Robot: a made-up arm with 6 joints. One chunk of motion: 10 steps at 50 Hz.
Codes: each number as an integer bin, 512 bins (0 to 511) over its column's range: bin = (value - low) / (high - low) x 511, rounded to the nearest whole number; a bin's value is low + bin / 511 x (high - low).
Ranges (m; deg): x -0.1..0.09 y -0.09..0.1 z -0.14..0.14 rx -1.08..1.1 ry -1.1..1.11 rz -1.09..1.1
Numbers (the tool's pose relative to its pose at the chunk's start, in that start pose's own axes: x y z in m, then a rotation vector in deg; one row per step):
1: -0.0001 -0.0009 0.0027 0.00 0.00 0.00
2: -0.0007 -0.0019 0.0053 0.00 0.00 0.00
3: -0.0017 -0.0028 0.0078 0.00 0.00 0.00
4: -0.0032 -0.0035 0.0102 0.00 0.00 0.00
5: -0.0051 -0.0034 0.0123 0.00 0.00 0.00
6: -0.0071 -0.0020 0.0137 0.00 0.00 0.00
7: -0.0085 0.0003 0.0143 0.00 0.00 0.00
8: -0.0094 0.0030 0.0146 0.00 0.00 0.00
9: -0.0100 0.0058 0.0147 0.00 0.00 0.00
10: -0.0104 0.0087 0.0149 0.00 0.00 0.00
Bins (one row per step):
1: 269 240 260 253 254 254
2: 267 237 265 253 254 254
3: 264 235 270 253 254 254
4: 260 233 274 253 254 254
5: 255 233 278 253 254 254
6: 250 237 281 253 254 254
7: 246 243 282 253 254 254
8: 244 250 282 253 254 254
9: 242 258 282 253 254 254
10: 241 265 283 253 254 254

